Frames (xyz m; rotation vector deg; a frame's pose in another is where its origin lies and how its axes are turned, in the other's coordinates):
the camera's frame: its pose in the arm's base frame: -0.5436 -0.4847 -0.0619 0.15 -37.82 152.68
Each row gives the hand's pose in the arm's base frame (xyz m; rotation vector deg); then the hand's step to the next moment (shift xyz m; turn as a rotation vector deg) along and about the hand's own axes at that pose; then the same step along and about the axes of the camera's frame.
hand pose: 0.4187 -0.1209 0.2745 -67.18 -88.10 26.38
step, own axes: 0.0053 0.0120 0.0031 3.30 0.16 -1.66
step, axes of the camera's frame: 0.0007 -0.0062 -0.0120 -0.59 -3.59 0.64
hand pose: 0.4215 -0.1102 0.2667 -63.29 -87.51 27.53
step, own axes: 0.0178 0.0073 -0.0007 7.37 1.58 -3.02
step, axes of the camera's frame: 0.0028 -0.0184 -0.0051 -0.99 -8.06 0.06
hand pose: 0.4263 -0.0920 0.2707 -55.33 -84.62 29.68
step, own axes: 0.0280 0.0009 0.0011 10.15 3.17 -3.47
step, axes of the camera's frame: 0.0088 -0.0264 0.0032 -0.82 -11.11 -0.99
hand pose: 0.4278 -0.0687 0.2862 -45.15 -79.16 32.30
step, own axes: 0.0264 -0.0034 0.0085 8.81 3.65 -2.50
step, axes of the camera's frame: 0.0140 -0.0224 0.0092 -0.15 -9.70 -1.73
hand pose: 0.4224 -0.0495 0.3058 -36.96 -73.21 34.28
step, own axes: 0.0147 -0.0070 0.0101 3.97 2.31 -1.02
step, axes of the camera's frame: 0.0104 -0.0104 0.0122 0.19 -4.49 -1.39
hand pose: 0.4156 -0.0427 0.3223 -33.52 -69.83 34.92
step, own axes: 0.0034 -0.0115 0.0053 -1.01 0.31 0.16
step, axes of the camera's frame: 0.0019 0.0002 0.0130 0.13 0.93 -0.51
